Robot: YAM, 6 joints.
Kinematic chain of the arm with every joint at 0, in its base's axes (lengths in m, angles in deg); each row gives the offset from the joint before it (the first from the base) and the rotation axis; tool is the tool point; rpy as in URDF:
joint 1: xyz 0 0 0.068 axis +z
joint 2: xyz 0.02 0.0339 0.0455 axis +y
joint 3: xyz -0.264 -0.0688 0 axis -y
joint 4: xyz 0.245 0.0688 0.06 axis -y
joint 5: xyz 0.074 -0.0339 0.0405 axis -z
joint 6: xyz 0.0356 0 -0.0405 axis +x
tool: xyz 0 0 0 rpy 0 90 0
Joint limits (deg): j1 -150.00..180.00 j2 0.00..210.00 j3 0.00..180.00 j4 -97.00..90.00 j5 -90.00..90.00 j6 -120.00..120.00
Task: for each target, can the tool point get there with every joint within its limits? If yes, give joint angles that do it. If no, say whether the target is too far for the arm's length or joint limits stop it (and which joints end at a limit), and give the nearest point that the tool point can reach.
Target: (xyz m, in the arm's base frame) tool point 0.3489 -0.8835 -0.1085
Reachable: no: too far | nearest point 0.2309 -0.5848 -0.0318 | short by 0.330 m
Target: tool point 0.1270 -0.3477 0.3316
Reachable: yes | joints -74.39 95.97 61.99 60.68 -53.90 -29.38
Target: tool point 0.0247 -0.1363 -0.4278
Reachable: no: joint limits stop it (at a limit: joint 2) | nearest point 0.0276 -0.1522 -0.3679 | short by 0.062 m
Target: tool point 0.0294 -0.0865 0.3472
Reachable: yes | joints -80.36 30.34 52.83 -49.76 -24.04 85.31
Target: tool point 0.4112 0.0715 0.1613
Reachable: yes | joints 14.01 118.40 81.22 -27.82 57.95 41.23
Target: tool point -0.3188 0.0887 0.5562
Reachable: yes | joints -11.14 28.81 115.64 50.12 -45.63 -20.93
